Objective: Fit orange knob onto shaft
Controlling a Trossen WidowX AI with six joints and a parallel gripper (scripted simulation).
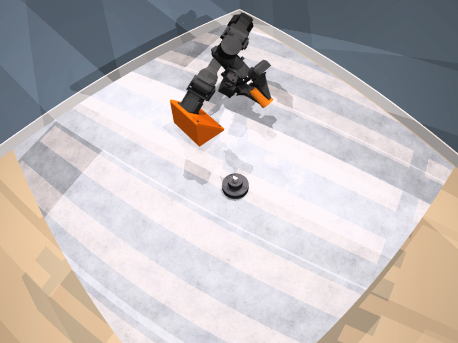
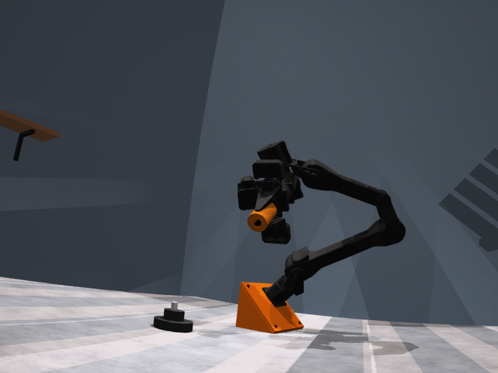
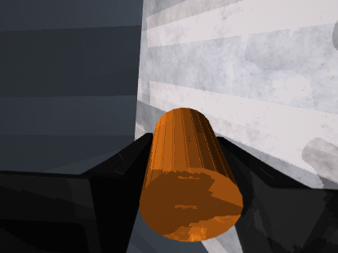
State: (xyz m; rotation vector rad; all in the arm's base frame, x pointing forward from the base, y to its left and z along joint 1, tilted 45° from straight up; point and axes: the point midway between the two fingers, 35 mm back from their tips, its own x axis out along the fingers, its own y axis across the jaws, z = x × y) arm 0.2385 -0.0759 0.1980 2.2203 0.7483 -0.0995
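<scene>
Now: the orange knob 30 mm behind my gripper tip and 20 mm above it. Also, from my gripper tip: black round pedestal (40 mm ahead, 160 mm to the right, 220 mm below).
</scene>
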